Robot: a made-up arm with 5 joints.
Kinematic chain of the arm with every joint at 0, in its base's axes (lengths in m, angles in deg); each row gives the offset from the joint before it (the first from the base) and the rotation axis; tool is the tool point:
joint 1: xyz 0 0 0.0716 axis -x
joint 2: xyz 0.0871 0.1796 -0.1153 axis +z
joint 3: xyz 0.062 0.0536 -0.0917 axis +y
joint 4: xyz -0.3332 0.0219 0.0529 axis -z
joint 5: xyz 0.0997 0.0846 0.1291 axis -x
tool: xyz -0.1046 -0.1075 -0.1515
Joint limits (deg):
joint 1: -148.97..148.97
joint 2: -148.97..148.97
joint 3: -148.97..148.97
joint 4: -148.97..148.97
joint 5: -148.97..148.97
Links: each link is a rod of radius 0.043 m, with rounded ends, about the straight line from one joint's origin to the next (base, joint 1, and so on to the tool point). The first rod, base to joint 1, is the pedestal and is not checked.
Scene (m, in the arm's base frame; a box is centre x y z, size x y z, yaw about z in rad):
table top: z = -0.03
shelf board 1: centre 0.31 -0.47 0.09 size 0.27 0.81 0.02 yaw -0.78
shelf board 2: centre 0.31 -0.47 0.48 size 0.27 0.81 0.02 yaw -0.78
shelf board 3: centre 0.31 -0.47 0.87 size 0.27 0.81 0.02 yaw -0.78
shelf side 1: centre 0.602 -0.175 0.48 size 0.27 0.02 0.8 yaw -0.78
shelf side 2: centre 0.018 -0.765 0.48 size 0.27 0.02 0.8 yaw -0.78
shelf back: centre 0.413 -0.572 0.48 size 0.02 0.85 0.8 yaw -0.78
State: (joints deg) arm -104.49 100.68 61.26 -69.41 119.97
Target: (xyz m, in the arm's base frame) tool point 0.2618 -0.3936 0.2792
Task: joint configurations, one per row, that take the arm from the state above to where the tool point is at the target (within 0.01 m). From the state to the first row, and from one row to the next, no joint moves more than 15 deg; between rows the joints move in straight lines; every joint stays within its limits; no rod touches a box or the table.
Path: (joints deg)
1: -109.07 88.62 63.41 -68.38 117.21
2: -113.65 76.57 65.56 -67.35 114.45
3: -118.24 64.51 67.71 -66.32 111.70
4: -122.82 52.46 69.86 -65.28 108.94
5: -127.40 40.40 72.01 -64.25 106.18

